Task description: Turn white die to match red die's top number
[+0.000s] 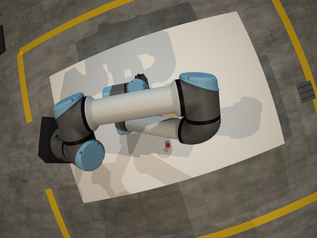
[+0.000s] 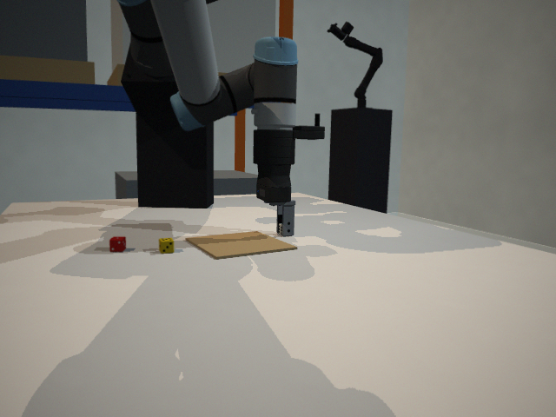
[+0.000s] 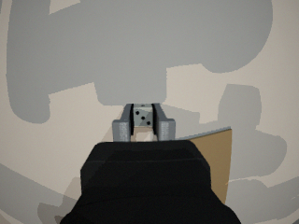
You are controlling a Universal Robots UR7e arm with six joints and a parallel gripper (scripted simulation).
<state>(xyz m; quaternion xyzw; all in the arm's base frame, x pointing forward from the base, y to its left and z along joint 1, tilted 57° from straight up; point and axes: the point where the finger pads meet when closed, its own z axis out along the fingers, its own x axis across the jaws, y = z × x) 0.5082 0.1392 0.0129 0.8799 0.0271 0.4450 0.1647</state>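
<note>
The white die is 10 mm below my hand. From my hand the other things lie so: yellow die (230 mm to the right, 30 mm ahead, 10 mm below); then red die (300 mm to the right, 10 mm below, 10 mm behind); then tan mat (110 mm to the right, 40 mm ahead, 20 mm below).
</note>
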